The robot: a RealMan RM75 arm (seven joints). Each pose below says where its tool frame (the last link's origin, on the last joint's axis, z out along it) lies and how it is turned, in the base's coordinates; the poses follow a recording.
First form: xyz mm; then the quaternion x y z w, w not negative.
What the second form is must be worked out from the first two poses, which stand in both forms.
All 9 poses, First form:
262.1, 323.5, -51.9, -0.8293, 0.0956, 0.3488, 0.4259
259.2, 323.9, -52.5, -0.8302, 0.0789, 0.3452, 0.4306
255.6, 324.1, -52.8, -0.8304, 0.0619, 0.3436, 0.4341
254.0, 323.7, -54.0, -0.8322, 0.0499, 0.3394, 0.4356
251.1, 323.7, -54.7, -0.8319, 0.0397, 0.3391, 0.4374
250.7, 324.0, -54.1, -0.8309, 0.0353, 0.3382, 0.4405
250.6, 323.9, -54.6, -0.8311, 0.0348, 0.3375, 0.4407
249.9, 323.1, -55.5, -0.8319, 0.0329, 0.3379, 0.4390
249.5, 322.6, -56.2, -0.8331, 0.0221, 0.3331, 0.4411
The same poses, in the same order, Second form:
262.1, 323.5, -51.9, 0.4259, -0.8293, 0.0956, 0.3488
259.2, 323.9, -52.5, 0.4306, -0.8302, 0.0789, 0.3452
255.6, 324.1, -52.8, 0.4341, -0.8304, 0.0619, 0.3436
254.0, 323.7, -54.0, 0.4356, -0.8322, 0.0499, 0.3394
251.1, 323.7, -54.7, 0.4374, -0.8319, 0.0397, 0.3391
250.7, 324.0, -54.1, 0.4405, -0.8309, 0.0353, 0.3382
250.6, 323.9, -54.6, 0.4407, -0.8311, 0.0348, 0.3375
249.9, 323.1, -55.5, 0.4390, -0.8319, 0.0329, 0.3379
249.5, 322.6, -56.2, 0.4411, -0.8331, 0.0221, 0.3331

